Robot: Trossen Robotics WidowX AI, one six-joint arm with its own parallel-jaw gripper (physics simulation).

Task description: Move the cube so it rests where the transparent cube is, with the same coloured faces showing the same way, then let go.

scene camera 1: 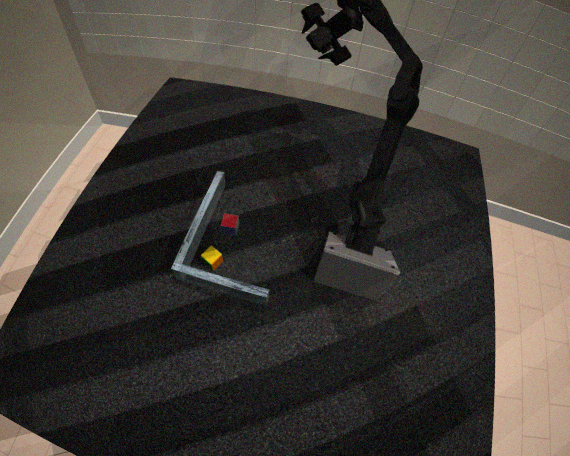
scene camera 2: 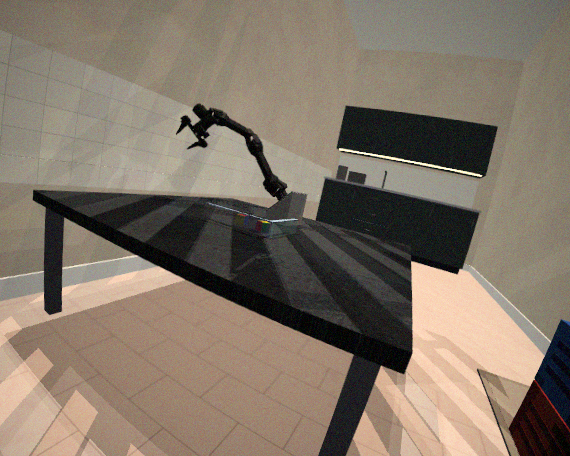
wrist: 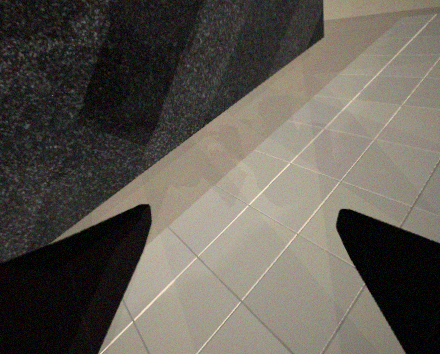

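Pixels of known places: gripper, between the fingertips: (scene camera 1: 310, 45) (scene camera 2: 181, 141) (wrist: 244, 215); arm's base, origin of its link: (scene camera 1: 359, 248) (scene camera 2: 285, 202).
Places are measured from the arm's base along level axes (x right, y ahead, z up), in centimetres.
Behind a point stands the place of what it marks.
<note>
Two small cubes lie on the dark table inside an L-shaped wall. One cube (scene camera 1: 230, 220) (scene camera 2: 242, 218) shows a red top and a dark blue side in scene camera 1. The other cube (scene camera 1: 211, 256) (scene camera 2: 263, 226) is nearer the wall's corner, turned at an angle, with a yellow top and orange and green sides in scene camera 1. I cannot tell which of them is the transparent one. My gripper (scene camera 1: 311, 45) @(x 49.8, y 30.8, z 19.5 cm) (scene camera 2: 183, 141) @(x 49.8, y 30.8, z 19.5 cm) (wrist: 244, 215) @(x 49.8, y 30.8, z 19.5 cm) is open and empty, high above the table and far from both cubes. Neither cube shows in the wrist view.
The L-shaped wall (scene camera 1: 222, 281) @(x -18.2, y 27.2, z -4.5 cm) (scene camera 2: 284, 220) @(x -18.7, y 29.3, z -4.5 cm) has a pale top edge and clear sides; it stands close to the cubes on two sides. The arm's grey base block (scene camera 1: 350, 272) @(x -7.0, y 0.4, z 0.3 cm) (scene camera 2: 295, 206) @(x -7.1, y 1.6, z -0.7 cm) stands on the table (scene camera 1: 300, 390) @(x -34.2, y 1.4, z -10.5 cm) (scene camera 2: 210, 265) @(x -31.8, y 79.0, z -10.5 cm). A tiled wall is behind the arm.
</note>
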